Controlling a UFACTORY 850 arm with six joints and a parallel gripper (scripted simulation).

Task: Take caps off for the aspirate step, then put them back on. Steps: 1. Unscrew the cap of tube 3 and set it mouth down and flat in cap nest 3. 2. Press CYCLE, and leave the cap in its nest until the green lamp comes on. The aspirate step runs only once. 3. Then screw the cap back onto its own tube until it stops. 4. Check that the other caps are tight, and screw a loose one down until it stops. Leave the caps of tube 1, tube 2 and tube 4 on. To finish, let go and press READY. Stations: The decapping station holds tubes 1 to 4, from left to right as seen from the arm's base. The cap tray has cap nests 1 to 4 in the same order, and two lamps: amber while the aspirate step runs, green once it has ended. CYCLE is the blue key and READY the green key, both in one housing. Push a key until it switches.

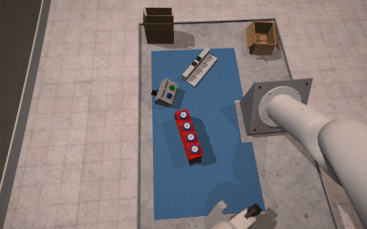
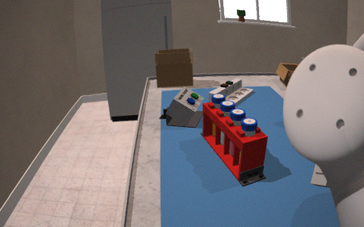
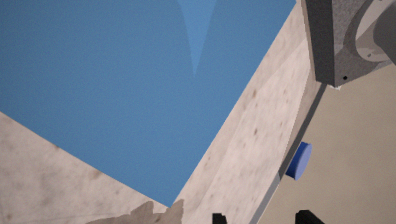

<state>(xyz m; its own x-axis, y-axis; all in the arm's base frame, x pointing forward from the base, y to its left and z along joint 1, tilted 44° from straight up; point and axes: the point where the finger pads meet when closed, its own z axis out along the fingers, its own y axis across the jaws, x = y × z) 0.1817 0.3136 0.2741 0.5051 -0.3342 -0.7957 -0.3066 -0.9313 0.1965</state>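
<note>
Right now the blue cap is 23 cm ahead of my hand, 34 cm to the right of it and 1 cm below it. Round my hand: blue key (30 cm ahead, 51 cm to the right, 5 cm below); grey key housing (31 cm ahead, 53 cm to the right, 7 cm below); cap marked 4 (24 cm ahead, 39 cm to the right, 1 cm below).
</note>
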